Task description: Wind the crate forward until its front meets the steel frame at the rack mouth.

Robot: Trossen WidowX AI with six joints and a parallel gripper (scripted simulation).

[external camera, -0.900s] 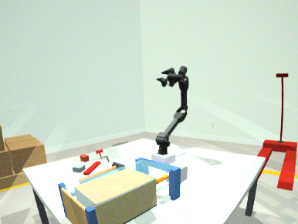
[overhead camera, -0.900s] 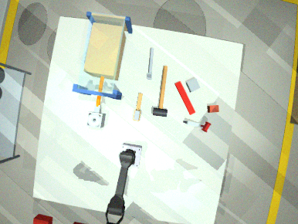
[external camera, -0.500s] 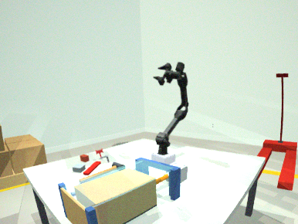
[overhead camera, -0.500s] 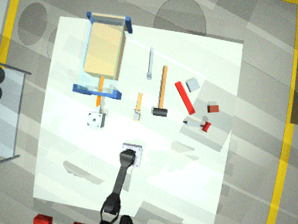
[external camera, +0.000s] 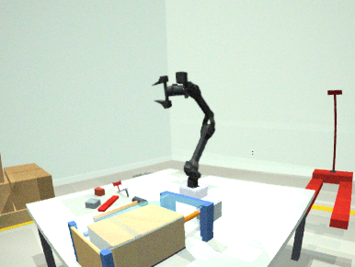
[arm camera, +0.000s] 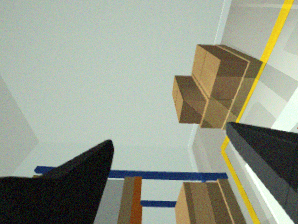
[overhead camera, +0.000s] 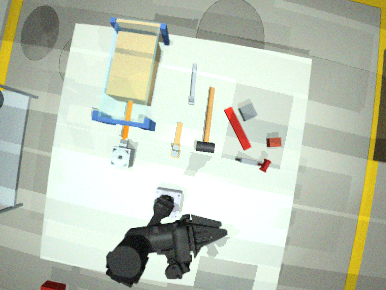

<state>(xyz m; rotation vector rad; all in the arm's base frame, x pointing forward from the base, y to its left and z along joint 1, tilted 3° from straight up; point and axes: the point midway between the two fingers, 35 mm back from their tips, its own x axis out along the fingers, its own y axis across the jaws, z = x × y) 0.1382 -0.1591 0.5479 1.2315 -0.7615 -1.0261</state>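
The winch handle is 140 mm ahead of my gripper tip, 210 mm to the right of it and 600 mm below it. Also, from my gripper tip: red bar (300 mm ahead, 100 mm to the right, 620 mm below); then red grip (150 mm ahead, 260 mm to the right, 580 mm below); then blue frame (190 mm ahead, 440 mm to the left, 520 mm below).
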